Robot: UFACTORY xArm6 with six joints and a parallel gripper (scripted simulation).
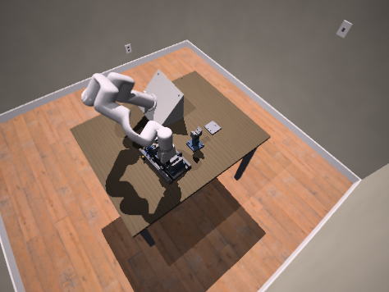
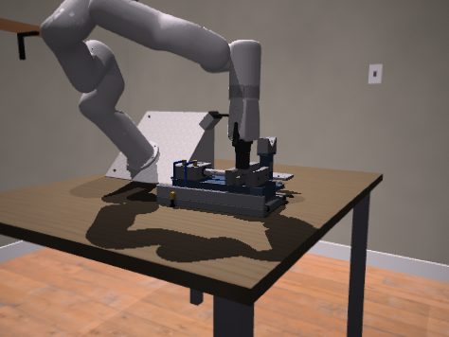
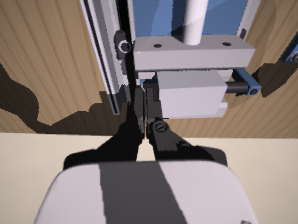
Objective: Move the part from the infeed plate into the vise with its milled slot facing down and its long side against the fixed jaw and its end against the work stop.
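Right now my hand is 1 cm past the part, 4 cm to the right of it and 3 cm above it. From my hand the other things lie so: moving jaw (4 cm behind, 3 cm to the left, 4 cm below); then fixed jaw (2 cm ahead, 5 cm to the left, 4 cm below); then work stop (2 cm behind, 9 cm to the left, 3 cm below).
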